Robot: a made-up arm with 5 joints.
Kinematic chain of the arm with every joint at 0, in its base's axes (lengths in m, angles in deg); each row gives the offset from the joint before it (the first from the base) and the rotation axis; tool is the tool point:
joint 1: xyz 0 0 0.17 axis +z
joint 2: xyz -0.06 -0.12 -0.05 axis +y
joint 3: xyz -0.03 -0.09 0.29 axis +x
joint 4: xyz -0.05 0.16 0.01 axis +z
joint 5: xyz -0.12 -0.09 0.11 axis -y
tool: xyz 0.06 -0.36 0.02
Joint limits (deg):
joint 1: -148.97..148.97
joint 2: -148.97..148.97
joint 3: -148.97..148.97
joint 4: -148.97..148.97
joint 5: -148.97..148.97
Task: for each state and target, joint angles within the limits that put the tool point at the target. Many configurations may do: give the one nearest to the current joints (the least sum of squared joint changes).
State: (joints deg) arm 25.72 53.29 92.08 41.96 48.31
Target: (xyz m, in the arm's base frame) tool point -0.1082 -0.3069 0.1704
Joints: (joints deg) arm 8.74 57.18 108.14 10.68 51.39
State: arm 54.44 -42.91 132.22 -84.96 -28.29
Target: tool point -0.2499 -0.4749 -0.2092
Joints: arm 33.59 -59.55 139.86 -57.94 -28.49
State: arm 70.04 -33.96 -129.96 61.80 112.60
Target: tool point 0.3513 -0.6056 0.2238
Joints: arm 110.98 -73.43 -79.37 20.46 121.49
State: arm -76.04 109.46 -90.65 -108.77 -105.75
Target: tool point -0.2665 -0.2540 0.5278
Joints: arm -83.97 134.57 -110.91 -103.60 -104.27
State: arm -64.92 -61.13 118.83 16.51 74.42
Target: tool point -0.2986 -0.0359 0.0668
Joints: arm -77.49 -59.70 106.53 21.18 72.86
